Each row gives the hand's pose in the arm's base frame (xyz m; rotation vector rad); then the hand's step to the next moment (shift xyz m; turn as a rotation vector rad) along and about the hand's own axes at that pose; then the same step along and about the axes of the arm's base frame.
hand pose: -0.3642 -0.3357 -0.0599 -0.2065 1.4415 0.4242
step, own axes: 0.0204 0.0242 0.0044 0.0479 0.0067 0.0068
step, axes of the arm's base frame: -0.0042 0.0269 -0.0167 0.0069 0.0162 -0.0455
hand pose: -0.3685 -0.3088 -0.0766 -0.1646 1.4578 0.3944
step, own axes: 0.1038 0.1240 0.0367 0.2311 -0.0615 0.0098
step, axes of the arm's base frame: -0.0037 0.1440 -0.0821 0.0456 -0.0164 -0.2344
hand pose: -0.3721 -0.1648 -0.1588 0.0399 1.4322 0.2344
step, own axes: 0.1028 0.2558 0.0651 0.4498 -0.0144 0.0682
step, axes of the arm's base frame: 0.0414 0.2761 -0.0482 0.1227 0.0765 -0.4316
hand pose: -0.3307 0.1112 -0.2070 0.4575 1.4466 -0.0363
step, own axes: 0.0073 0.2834 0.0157 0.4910 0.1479 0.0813
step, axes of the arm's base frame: 0.0997 0.2556 0.0730 0.1889 0.2307 -0.4250
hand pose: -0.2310 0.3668 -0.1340 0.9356 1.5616 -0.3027
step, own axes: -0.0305 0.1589 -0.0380 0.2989 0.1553 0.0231
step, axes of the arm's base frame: 0.0831 0.1150 0.0866 0.1422 0.1997 -0.2321
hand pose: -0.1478 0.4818 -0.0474 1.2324 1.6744 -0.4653
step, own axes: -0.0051 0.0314 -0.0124 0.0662 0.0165 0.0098
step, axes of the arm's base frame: 0.0219 0.0198 0.0172 0.0179 0.0333 -0.0576
